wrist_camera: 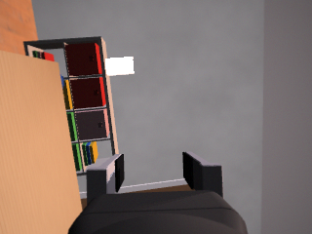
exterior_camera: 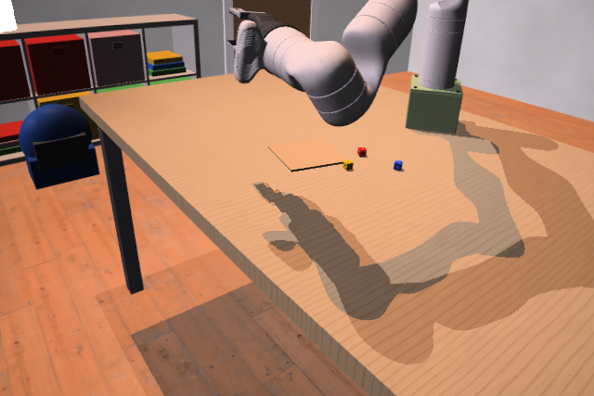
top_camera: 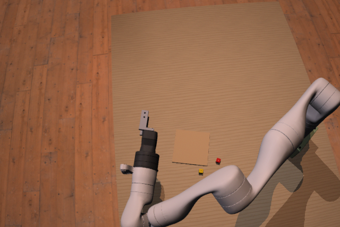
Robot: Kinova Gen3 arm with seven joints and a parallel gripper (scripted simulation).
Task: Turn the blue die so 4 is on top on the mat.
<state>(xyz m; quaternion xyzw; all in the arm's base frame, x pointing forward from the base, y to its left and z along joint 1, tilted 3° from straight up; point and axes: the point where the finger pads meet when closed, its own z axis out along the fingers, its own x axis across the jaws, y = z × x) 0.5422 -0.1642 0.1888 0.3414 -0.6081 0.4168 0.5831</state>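
Right now my hand is 150 mm past the yellow die, 160 mm to the right of it and 270 mm above it. Also, from my hand: blue die: 230 mm behind, 240 mm to the left, 270 mm below; then tan mat: 150 mm behind, 60 mm to the left, 280 mm below; then red die: 230 mm behind, 150 mm to the left, 270 mm below.
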